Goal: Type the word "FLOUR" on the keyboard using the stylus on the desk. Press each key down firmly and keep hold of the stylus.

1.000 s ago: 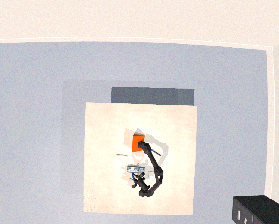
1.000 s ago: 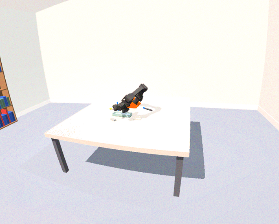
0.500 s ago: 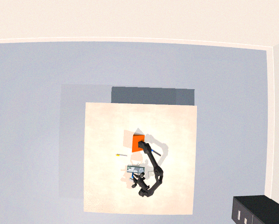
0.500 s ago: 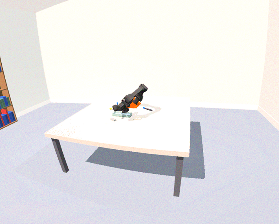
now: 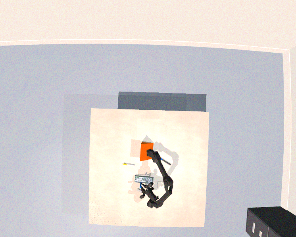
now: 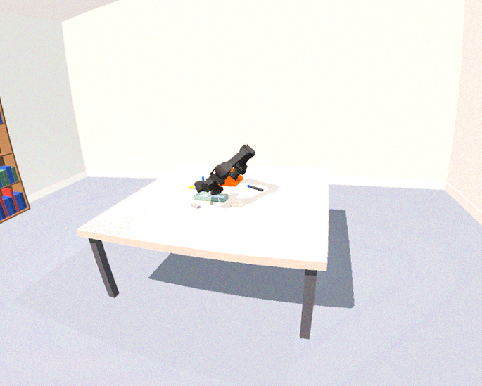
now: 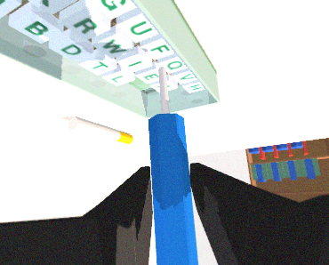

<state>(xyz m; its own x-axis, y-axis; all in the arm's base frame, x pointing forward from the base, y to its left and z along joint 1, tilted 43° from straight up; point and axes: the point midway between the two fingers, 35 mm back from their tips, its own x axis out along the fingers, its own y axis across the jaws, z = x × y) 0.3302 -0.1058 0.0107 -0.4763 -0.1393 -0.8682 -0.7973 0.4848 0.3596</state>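
Right now the grey piece is 11 cm ahead of my gripper tip, 8 cm below it and 2 cm to the right of it. Also, from my gripper tip: dark pen: 25 cm to the left, 22 cm behind, 7 cm below; then blue stylus: 1 cm below; then yellow-tipped white pen: 18 cm behind, 14 cm to the right, 7 cm below.
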